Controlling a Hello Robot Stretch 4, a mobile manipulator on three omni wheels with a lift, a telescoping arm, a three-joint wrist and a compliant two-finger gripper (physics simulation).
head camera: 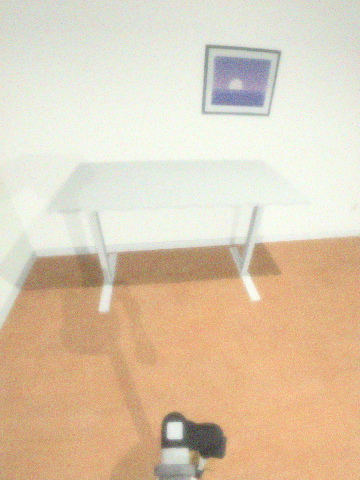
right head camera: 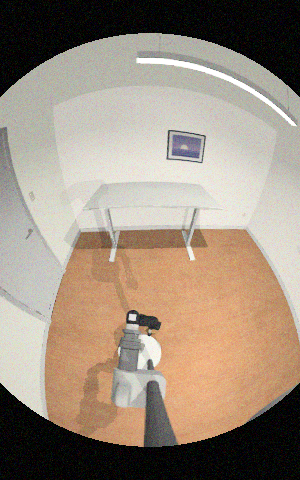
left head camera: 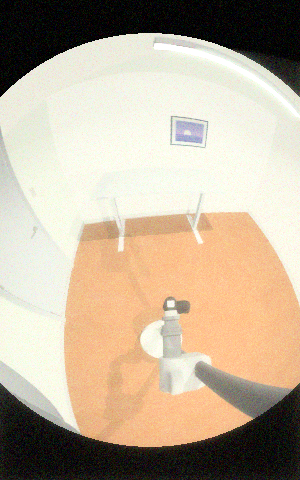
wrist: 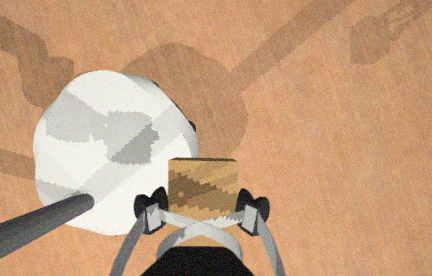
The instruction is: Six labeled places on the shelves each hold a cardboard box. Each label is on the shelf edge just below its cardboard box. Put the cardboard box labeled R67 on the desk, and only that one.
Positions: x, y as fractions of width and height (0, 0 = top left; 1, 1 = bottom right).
Observation:
I see my gripper (wrist: 0.47, 0.73), a cardboard box (wrist: 0.46, 0.68) and a white desk (head camera: 0.26, 0.39).
The white desk also shows in the right head camera view (right head camera: 0.45, 0.40) and in the left head camera view (left head camera: 0.46, 0.38).

